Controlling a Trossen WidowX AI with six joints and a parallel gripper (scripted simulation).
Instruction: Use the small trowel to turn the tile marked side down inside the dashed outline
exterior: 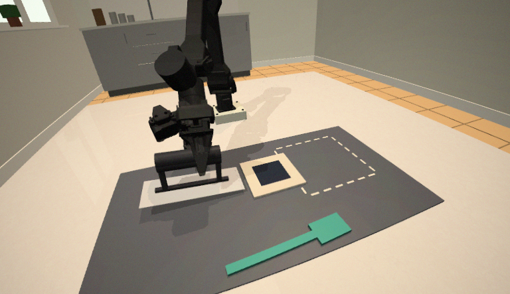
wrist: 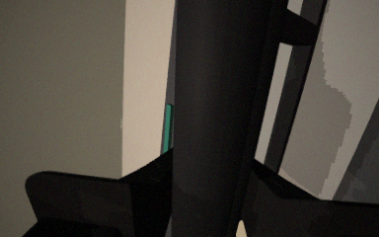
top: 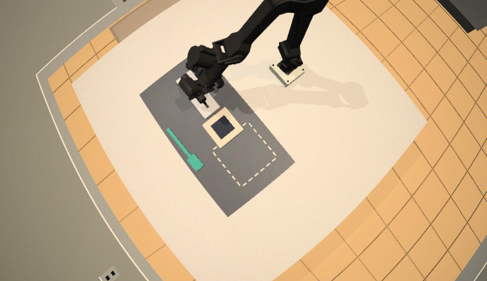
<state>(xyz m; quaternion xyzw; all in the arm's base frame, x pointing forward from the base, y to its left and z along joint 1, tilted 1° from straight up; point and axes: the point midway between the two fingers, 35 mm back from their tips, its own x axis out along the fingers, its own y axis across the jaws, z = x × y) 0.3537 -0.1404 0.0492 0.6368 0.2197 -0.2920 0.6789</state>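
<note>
Now: gripper tip 110 mm to the right of the grey mat, 80 mm above it and 20 mm short of it. From my gripper tip the other things lie so: tile: 150 mm to the left, 60 mm below, 10 mm behind; green trowel: 160 mm ahead, 120 mm to the left, 60 mm below.
</note>
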